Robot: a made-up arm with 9 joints.
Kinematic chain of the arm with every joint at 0, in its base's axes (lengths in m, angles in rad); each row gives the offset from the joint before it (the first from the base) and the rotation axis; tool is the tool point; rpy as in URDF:
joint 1: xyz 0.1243 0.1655 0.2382 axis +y
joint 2: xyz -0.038 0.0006 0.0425 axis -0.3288 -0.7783 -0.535
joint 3: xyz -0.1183 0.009 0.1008 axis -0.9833 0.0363 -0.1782
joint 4: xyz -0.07 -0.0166 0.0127 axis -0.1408 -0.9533 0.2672
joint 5: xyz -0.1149 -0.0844 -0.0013 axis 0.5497 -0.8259 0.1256
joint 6: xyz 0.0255 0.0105 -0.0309 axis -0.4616 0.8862 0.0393
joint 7: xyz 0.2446 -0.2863 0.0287 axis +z
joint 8: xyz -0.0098 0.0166 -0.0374 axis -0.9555 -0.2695 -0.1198
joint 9: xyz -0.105 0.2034 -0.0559 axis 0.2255 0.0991 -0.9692
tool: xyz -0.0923 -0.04 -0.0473 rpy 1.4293 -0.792 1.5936
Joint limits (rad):
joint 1: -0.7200..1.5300
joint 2: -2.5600..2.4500
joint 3: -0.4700..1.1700
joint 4: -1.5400..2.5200
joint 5: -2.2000..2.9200
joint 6: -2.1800..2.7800
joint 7: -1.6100..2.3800
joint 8: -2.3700..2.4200
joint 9: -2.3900..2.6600
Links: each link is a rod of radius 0.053 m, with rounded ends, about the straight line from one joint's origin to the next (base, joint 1, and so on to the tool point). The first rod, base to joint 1, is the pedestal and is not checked.
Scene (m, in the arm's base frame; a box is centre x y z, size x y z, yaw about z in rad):
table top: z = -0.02
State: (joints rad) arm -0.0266 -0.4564 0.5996 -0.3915 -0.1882 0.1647 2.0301 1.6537 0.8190
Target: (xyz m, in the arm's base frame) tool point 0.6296 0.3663 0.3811
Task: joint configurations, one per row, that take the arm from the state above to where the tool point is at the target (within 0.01 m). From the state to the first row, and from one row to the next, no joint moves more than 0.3 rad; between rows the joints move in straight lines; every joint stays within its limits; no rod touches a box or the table.
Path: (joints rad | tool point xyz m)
1: 0.0710 -0.5836 0.7422 -0.1479 -0.0392 0.0360 1.9430 1.8135 0.8087 | 0.2478 -0.3698 0.2283
2: 0.1685 -0.7108 0.8848 0.0957 0.1098 -0.0927 1.8560 1.9733 0.7984 | 0.4852 -0.1520 0.2226
3: 0.2661 -0.8381 1.0274 0.3393 0.2588 -0.2215 1.7689 2.1331 0.7882 | 0.6099 0.1257 0.2666
4: 0.3636 -0.9653 1.1700 0.5828 0.4078 -0.3502 1.6818 2.2929 0.7779 | 0.6296 0.3663 0.3811

